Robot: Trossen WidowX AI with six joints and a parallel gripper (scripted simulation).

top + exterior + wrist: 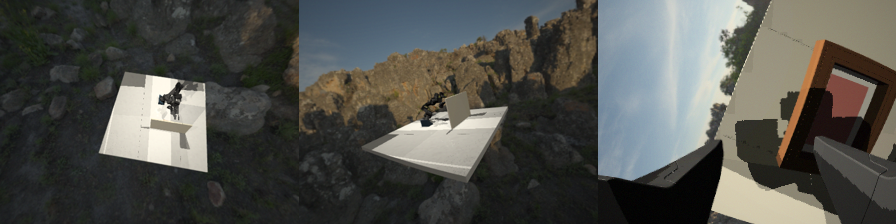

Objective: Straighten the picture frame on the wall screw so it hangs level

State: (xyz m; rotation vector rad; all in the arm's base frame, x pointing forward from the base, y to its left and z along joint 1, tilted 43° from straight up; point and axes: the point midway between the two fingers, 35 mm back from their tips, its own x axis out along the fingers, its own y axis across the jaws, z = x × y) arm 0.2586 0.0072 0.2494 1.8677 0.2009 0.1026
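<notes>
Now: gripper tip 13 cm short of the brown wooden picture frame and 11 cm above it. The rest, counted from my gripper tip: wall panel 14 cm ahead, 12 cm below, 1 cm to the left.
</notes>
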